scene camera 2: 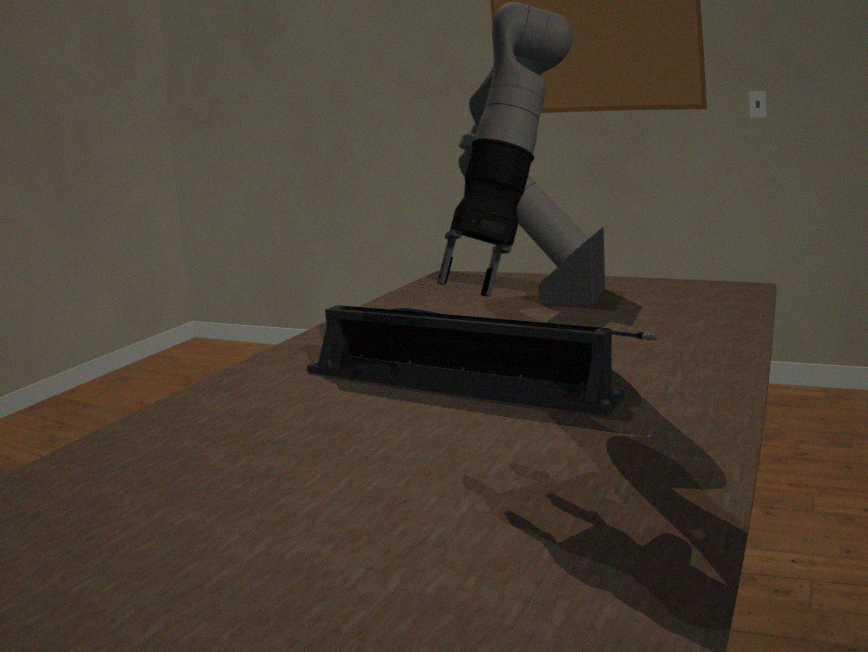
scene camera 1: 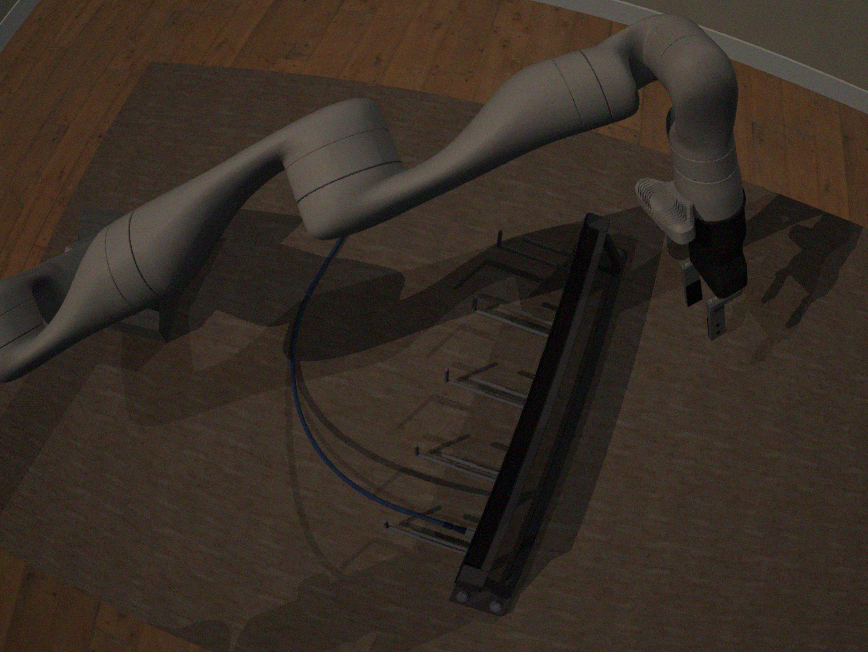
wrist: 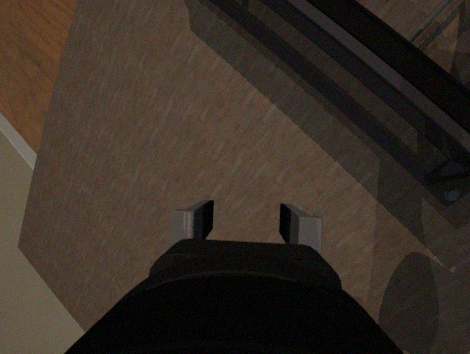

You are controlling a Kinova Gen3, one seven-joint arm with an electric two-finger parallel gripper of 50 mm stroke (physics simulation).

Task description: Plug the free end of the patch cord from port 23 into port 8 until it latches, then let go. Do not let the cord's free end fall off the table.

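Frame: origin at the arm's base, x ahead, y left, z up, level; metres.
Seen in the pictures: gripper, fingertip midpoint: (scene camera 2: 463,289) (scene camera 1: 705,317) (wrist: 246,216); arm's base, link origin: (scene camera 2: 573,253).
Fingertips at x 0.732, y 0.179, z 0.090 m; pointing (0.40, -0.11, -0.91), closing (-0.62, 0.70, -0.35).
Offsets run from my fingertips to a thing's top centre. "spot": to the spot under its first point. Level surfaces: height alone.
The patch cord (scene camera 1: 292,358) (scene camera 2: 626,334) is blue and arcs on the robot's side of the black patch panel {0.116 m right, 0.156 m back, 0.087 m down} (scene camera 1: 549,357) (scene camera 2: 463,319) (wrist: 390,45). One end meets the panel near its lower end in scene camera 1. Its free end, a pale plug {0.079 m left, 0.473 m back, 0.174 m down} (scene camera 2: 649,336), shows past the panel's right end in scene camera 2; the arm hides it in scene camera 1. Ports 8 and 23 cannot be read. My gripper (scene camera 1: 703,320) (scene camera 2: 464,287) (wrist: 246,216) is open and empty, raised above the table. In scene camera 1 it is to the right of the panel's upper end, apart from the cord.
Several thin wire supports {spot: 0.020 m right, 0.235 m back, 0.168 m down} (scene camera 1: 501,319) stick out from the panel on the cord's side. The panel stands on the brown table {0.186 m down} (scene camera 1: 701,491) (scene camera 2: 280,491) (wrist: 125,125). The arm (scene camera 1: 547,98) reaches over the cord and table. Table edges and a wall show in the wrist view.
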